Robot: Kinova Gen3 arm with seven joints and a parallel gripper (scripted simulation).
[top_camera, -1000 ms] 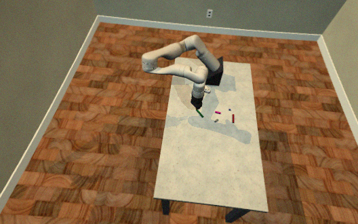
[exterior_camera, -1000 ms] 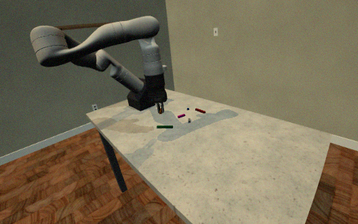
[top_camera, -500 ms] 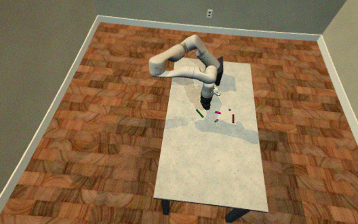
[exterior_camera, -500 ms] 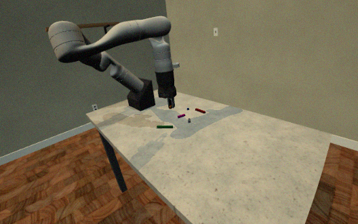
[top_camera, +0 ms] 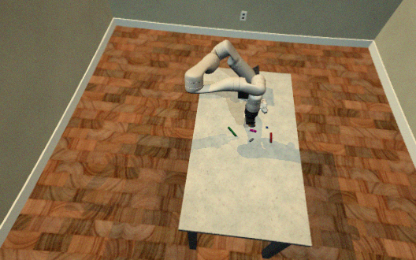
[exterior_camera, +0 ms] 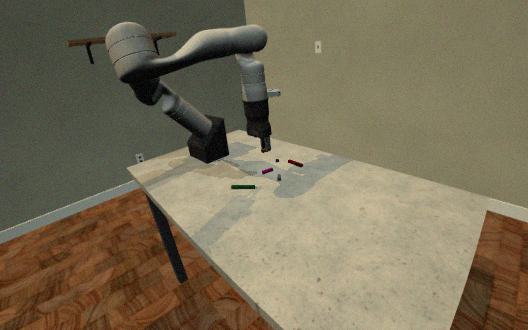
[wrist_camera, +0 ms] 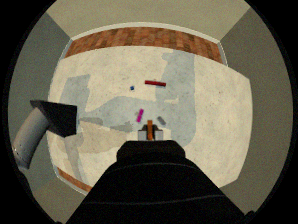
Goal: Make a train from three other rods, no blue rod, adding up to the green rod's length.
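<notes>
My gripper is now 70 mm past the small blue rod, 110 mm to the right of it and 110 mm above it. The rest, counted from my hand: green rod (10 mm behind, 110 mm to the right, 110 mm below); grey rod (40 mm ahead, 20 mm to the left, 110 mm below); orange rod (10 mm below).
</notes>
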